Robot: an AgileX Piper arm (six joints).
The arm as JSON. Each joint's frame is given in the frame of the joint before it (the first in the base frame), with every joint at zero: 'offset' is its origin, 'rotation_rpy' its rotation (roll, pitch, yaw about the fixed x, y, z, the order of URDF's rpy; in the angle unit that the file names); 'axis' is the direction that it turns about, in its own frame. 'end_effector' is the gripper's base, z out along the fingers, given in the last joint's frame.
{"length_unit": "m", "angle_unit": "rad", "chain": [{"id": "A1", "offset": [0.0, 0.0, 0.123], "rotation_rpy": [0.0, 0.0, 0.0], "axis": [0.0, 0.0, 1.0]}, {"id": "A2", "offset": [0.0, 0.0, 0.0], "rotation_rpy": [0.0, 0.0, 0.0], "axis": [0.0, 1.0, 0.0]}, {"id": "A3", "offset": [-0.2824, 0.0, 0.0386], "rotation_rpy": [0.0, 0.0, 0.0], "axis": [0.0, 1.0, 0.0]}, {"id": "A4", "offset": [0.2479, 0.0, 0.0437], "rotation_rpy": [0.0, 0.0, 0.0], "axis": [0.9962, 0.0, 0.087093]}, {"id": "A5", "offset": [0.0, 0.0, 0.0], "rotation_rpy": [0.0, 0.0, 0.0], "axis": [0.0, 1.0, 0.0]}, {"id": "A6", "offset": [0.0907, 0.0, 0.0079], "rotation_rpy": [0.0, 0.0, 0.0], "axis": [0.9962, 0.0, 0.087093]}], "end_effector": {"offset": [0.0, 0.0, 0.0], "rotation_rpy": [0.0, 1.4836, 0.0]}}
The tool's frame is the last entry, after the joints.
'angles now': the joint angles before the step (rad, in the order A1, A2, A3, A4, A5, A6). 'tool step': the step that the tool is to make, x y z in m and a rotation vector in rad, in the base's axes. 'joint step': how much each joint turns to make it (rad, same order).
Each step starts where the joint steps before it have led.
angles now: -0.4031 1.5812 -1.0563 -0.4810 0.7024 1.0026
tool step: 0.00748 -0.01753 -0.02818 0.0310 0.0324 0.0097
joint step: -0.0502 0.0927 -0.0020 0.0254 -0.0701 -0.0511
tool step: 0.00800 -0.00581 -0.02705 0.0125 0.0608 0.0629
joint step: -0.0092 0.0834 0.0000 0.0004 -0.0439 -0.0640
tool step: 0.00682 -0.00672 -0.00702 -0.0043 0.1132 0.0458
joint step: 0.0000 0.0588 -0.0620 -0.0014 0.0893 -0.0860
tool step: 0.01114 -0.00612 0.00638 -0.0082 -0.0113 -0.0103
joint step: 0.0000 0.0266 -0.0666 0.0070 0.0279 -0.0042
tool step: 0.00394 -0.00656 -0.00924 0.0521 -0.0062 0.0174
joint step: -0.0254 0.0362 -0.0213 0.0887 -0.0216 -0.0921
